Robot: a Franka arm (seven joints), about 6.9 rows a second.
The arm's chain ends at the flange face. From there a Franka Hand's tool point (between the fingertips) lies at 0.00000 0.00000 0.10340 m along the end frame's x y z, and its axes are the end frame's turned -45 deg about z.
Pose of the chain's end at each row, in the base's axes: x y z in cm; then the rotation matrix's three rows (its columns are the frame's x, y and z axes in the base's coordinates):
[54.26 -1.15 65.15], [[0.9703 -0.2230 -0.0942], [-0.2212 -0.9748 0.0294], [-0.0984 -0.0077 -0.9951]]
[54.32 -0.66 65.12], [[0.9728 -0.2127 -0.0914], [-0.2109 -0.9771 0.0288], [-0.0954 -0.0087 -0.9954]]
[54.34 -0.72 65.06], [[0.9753 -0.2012 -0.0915], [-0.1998 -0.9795 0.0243], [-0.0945 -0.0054 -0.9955]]
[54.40 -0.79 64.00], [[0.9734 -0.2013 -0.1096], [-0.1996 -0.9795 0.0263], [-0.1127 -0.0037 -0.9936]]
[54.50 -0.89 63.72], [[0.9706 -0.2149 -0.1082], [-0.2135 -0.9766 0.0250], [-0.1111 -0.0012 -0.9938]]
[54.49 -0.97 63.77], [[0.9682 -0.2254 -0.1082], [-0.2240 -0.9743 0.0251], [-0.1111 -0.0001 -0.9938]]
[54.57 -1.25 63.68], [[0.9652 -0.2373 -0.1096], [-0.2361 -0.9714 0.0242], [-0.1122 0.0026 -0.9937]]
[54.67 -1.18 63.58], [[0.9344 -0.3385 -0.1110], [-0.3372 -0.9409 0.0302], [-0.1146 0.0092 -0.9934]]
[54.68 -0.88 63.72], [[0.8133 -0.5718 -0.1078], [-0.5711 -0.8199 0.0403], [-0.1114 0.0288 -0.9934]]
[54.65 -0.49 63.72], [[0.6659 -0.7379 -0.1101], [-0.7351 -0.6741 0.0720], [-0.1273 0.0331 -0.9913]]
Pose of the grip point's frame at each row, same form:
[53.29 -0.85 54.86], [[0.8438 0.5284 -0.0942], [0.5329 -0.8457 0.0294], [-0.0641 -0.0750 -0.9951]]
[53.37 -0.36 54.83], [[0.8383 0.5375 -0.0914], [0.5418 -0.8400 0.0288], [-0.0613 -0.0736 -0.9954]]
[53.39 -0.47 54.77], [[0.8319 0.5474 -0.0915], [0.5513 -0.8339 0.0243], [-0.0630 -0.0706 -0.9955]]
[53.27 -0.52 53.73], [[0.8306 0.5460 -0.1096], [0.5515 -0.8337 0.0263], [-0.0771 -0.0823 -0.9936]]
[53.38 -0.63 53.44], [[0.8383 0.5344 -0.1082], [0.5396 -0.8415 0.0250], [-0.0777 -0.0794 -0.9938]]
[53.37 -0.71 53.49], [[0.8440 0.5252 -0.1082], [0.5305 -0.8473 0.0251], [-0.0785 -0.0786 -0.9938]]
[53.44 -1.00 53.41], [[0.8503 0.5147 -0.1096], [0.5199 -0.8538 0.0242], [-0.0812 -0.0775 -0.9937]]
[53.52 -0.87 53.31], [[0.9001 0.4214 -0.1110], [0.4269 -0.9038 0.0302], [-0.0875 -0.0745 -0.9934]]
[53.57 -0.46 53.45], [[0.9794 0.1708 -0.1078], [0.1759 -0.9836 0.0403], [-0.0991 -0.0584 -0.9934]]
[53.51 0.25 53.47], [[0.9926 -0.0509 -0.1101], [-0.0431 -0.9965 0.0720], [-0.1134 -0.0666 -0.9913]]

